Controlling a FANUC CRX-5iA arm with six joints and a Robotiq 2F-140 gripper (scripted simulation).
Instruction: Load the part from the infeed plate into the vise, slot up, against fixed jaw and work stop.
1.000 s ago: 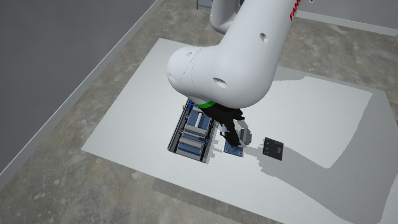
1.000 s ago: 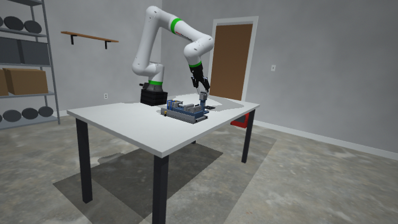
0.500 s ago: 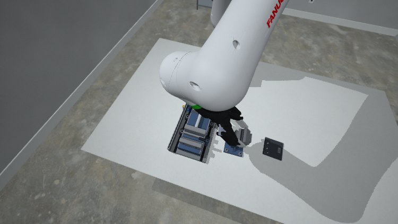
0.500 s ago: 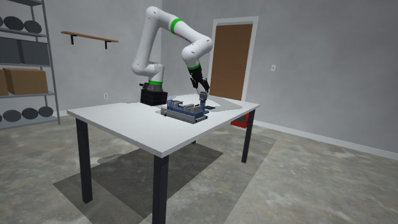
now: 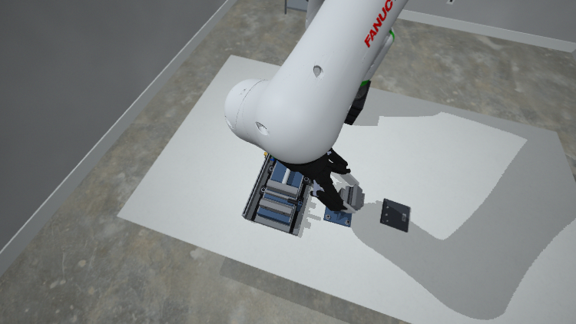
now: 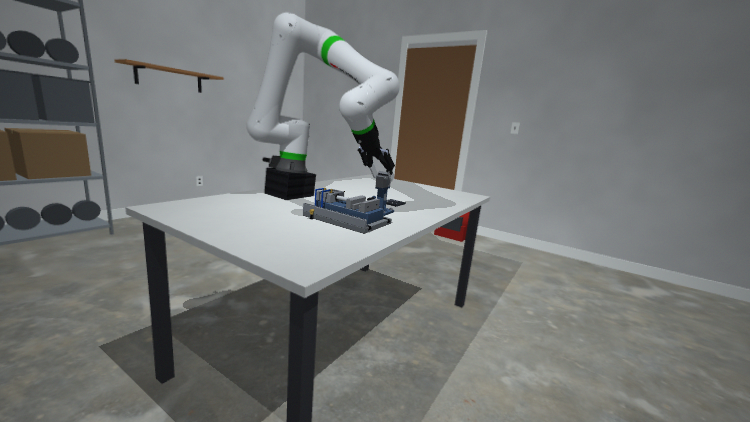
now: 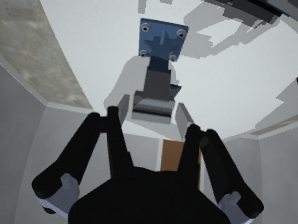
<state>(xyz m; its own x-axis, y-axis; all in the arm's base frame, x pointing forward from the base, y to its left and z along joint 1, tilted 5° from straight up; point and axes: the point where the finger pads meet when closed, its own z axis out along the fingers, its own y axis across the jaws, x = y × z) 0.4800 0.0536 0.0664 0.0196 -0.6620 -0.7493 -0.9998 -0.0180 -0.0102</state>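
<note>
Right now my hand is 10 mm to the right of the part and 10 mm above it. From my hand the other things lie so: air cylinder rod: 190 mm to the right, 100 mm below, 50 mm behind; vise: 190 mm to the right, 130 mm below, 30 mm behind; air cylinder: 190 mm to the right, 120 mm behind, 100 mm below.
</note>
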